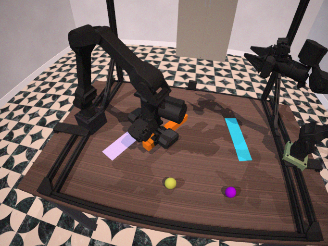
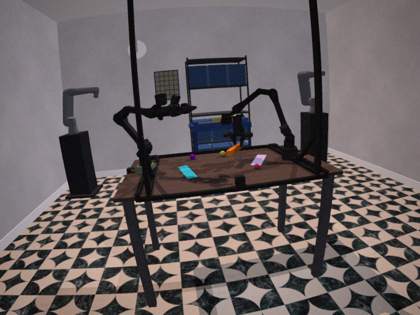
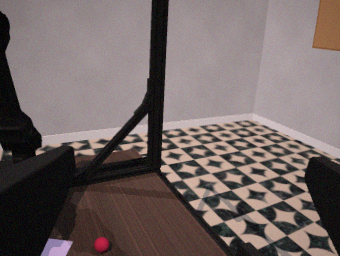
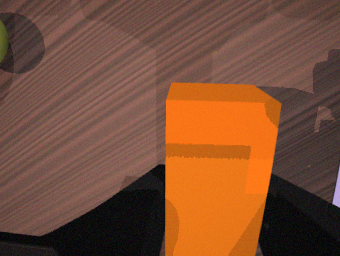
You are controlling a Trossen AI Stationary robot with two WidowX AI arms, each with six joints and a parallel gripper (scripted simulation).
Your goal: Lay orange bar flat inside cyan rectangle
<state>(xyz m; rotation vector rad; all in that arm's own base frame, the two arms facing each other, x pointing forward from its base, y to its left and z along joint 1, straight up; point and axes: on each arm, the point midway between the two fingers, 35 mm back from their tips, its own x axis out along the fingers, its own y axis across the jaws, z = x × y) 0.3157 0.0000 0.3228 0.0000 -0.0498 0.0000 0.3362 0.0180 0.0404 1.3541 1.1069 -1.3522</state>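
The orange bar lies 6 cm behind my right hand, 4 cm to the left of it and 3 cm below it. Also, from my right hand: yellow ball (12 cm ahead, 9 cm to the left, 9 cm below); then lavender rectangle (12 cm to the right, 11 cm below, 6 cm behind); then red ball (24 cm behind, 10 cm below, 5 cm to the right).
My left gripper is now 280 mm above the orange bar, 270 mm to the left of it and 160 mm short of it. The rest, counted from my left hand: purple ball 350 mm below, 330 mm ahead, 10 mm to the right; then cyan rectangle 370 mm below, 50 mm ahead, 30 mm to the left; then red ball 360 mm to the right, 350 mm below, 20 mm behind.
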